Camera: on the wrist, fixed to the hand. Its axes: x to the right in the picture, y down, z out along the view.
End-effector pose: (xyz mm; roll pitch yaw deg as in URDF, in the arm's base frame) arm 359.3 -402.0 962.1 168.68 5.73 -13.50
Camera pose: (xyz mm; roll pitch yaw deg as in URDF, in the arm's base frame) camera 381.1 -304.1 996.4 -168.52 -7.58 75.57
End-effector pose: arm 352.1 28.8 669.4 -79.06 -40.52 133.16
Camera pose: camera 440.9 35.6 726.9 65.36 -41.37 -5.23
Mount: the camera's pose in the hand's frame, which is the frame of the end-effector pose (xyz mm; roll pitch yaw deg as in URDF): -5.1 -91.7 -53.0 5.73 18.95 -89.83
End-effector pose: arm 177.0 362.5 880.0 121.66 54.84 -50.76
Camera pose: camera 221.4 455.6 855.2 -112.92 21.58 73.03
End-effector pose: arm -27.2 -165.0 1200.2 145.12 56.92 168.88
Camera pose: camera -37.5 -270.5 1199.6 -116.40 8.75 -87.76
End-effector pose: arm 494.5 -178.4 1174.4 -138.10 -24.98 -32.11
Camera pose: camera 472.0 -125.5 1263.5 142.10 -52.45 94.83
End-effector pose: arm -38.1 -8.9 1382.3 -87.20 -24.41 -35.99
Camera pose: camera -105.4 -31.0 1461.2 56.28 -57.88 -171.81
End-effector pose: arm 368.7 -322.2 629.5 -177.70 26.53 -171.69
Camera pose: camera 361.1 -413.8 682.5 -146.10 -18.85 -91.69
